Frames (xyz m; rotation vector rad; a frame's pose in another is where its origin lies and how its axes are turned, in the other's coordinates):
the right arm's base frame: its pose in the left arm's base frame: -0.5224 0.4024 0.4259 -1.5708 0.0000 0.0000
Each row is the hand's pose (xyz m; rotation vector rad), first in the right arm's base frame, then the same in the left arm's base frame.
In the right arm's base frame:
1: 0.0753 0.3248 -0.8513 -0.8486 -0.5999 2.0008
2: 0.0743 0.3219 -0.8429 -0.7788 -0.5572 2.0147
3: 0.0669 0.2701 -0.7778 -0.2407 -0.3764 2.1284
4: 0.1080 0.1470 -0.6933 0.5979 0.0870 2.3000
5: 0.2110 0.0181 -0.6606 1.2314 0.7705 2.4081
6: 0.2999 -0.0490 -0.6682 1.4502 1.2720 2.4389
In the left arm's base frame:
1: -0.4471 -0.4489 0.1011 -1.6431 1.1991 2.2261
2: -0.4481 -0.4405 0.1040 -1.5847 1.2342 2.1779
3: -0.4555 -0.3754 0.1558 -1.0783 1.3666 1.9539
4: -0.4144 -0.2909 0.2789 -0.2458 1.6446 1.5247
5: -0.3114 -0.2582 0.4078 0.4748 1.9749 1.0175
6: -0.2225 -0.2658 0.4749 0.8283 2.1950 0.6902

